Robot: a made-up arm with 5 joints.
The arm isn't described. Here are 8 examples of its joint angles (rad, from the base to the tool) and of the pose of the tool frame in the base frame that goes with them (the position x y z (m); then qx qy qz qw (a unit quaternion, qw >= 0)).
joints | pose
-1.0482 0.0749 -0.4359 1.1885 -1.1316 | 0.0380 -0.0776 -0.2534 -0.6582 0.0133 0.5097 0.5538
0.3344 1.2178 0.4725 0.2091 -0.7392 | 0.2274 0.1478 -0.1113 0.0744 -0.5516 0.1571 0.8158
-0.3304 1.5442 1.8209 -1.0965 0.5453 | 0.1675 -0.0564 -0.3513 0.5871 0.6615 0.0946 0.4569
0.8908 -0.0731 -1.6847 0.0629 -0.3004 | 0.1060 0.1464 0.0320 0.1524 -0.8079 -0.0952 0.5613
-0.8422 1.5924 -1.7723 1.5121 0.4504 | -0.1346 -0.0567 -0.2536 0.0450 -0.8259 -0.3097 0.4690
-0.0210 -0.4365 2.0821 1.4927 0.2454 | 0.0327 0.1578 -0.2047 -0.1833 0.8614 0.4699 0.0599
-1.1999 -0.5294 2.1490 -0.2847 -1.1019 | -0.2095 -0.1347 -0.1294 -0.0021 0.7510 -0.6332 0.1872
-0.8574 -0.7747 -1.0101 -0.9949 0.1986 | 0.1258 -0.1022 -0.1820 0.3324 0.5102 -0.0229 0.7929
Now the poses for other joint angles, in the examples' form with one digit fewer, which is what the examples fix.
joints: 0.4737 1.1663 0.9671 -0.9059 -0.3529
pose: 0.304 0.135 -0.141 0.672 -0.127 0.321 0.654
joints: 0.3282 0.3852 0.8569 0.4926 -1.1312
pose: 0.281 0.192 -0.190 0.079 -0.187 0.309 0.929
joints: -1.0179 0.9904 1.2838 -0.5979 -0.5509
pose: -0.007 -0.203 -0.293 0.155 0.443 -0.114 0.876
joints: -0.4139 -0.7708 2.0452 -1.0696 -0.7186
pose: -0.071 -0.012 -0.213 0.142 0.660 -0.734 0.072
